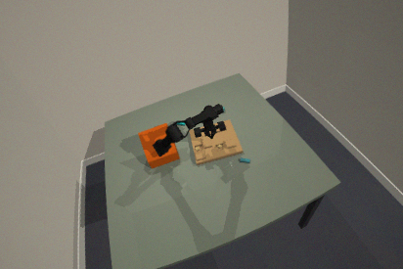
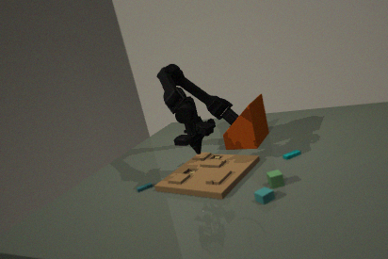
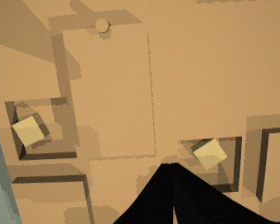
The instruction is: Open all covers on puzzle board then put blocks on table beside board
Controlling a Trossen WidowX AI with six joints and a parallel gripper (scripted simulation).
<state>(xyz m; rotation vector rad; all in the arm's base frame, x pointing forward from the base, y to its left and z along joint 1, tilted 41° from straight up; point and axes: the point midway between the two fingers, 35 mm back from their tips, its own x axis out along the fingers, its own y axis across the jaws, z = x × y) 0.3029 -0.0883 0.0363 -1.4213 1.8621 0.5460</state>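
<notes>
Right now my gripper tip is 60 mm above the tan puzzle board, 30 mm to the right of it and 10 mm short of it. From my gripper tip the other things lie so: flat teal piece (330 mm to the left, 90 mm behind, 70 mm below); green cube (290 mm to the left, 130 mm ahead, 60 mm below); teal cube (270 mm to the left, 220 mm ahead, 70 mm below).
</notes>
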